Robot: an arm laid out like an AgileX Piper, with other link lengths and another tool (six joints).
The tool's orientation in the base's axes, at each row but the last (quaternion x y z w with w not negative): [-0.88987, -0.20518, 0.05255, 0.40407]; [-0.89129, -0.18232, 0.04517, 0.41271]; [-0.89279, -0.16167, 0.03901, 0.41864]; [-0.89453, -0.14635, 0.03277, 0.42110]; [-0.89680, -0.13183, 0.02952, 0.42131]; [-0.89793, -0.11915, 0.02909, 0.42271]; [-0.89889, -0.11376, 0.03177, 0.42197]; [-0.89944, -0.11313, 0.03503, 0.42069]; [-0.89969, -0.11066, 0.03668, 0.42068]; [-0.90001, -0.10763, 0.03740, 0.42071]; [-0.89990, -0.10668, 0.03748, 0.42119]
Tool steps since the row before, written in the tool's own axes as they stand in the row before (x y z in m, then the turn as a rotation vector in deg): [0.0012, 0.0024, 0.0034, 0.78, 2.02, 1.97]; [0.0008, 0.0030, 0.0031, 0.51, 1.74, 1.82]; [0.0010, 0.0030, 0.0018, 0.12, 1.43, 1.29]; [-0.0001, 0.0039, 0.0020, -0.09, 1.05, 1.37]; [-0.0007, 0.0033, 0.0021, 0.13, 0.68, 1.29]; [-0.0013, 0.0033, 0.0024, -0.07, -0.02, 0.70]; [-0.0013, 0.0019, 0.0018, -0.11, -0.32, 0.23]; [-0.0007, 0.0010, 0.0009, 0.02, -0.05, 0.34]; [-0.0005, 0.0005, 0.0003, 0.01, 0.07, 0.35]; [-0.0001, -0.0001, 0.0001, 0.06, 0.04, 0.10]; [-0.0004, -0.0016, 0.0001, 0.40, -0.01, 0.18]
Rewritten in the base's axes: [0.0010, 0.0014, -0.0040, 0.85, 0.50, -2.76]; [0.0009, 0.0007, -0.0042, 0.55, 0.46, -2.47]; [0.0013, -0.0001, -0.0034, 0.21, 0.13, -1.91]; [0.0005, -0.0009, -0.0043, -0.09, 0.36, -1.69]; [-0.0003, -0.0006, -0.0039, 0.06, 0.58, -1.34]; [-0.0010, -0.0005, -0.0041, -0.18, 0.52, -0.44]; [-0.0012, -0.0001, -0.0027, -0.20, 0.35, 0.09]; [-0.0006, -0.0001, -0.0014, -0.04, 0.29, -0.18]; [-0.0005, -0.0002, -0.0006, -0.03, 0.22, -0.28]; [-0.0001, 0.0001, 0.0000, 0.05, 0.06, -0.09]; [-0.0007, 0.0010, 0.0012, 0.36, 0.23, -0.10]
